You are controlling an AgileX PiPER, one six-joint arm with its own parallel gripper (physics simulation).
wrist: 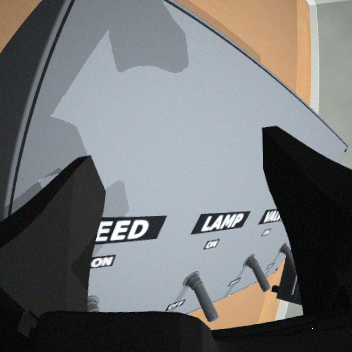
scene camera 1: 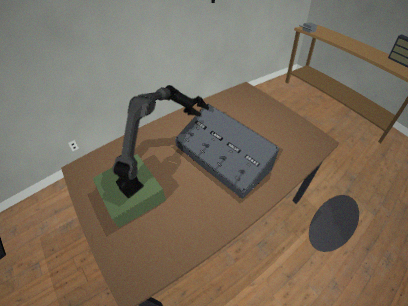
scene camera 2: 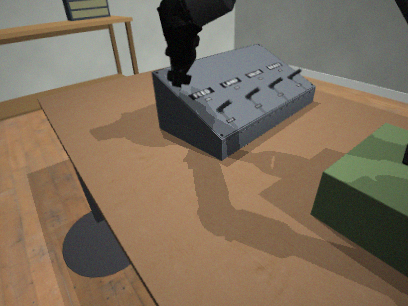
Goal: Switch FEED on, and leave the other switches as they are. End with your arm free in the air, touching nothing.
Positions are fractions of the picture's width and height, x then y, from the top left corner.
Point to a grey sloped switch panel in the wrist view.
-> At 0.48, 0.31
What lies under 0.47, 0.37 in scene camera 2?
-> A grey sloped switch panel.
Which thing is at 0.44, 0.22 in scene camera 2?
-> My gripper.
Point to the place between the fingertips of my gripper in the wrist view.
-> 0.50, 0.46
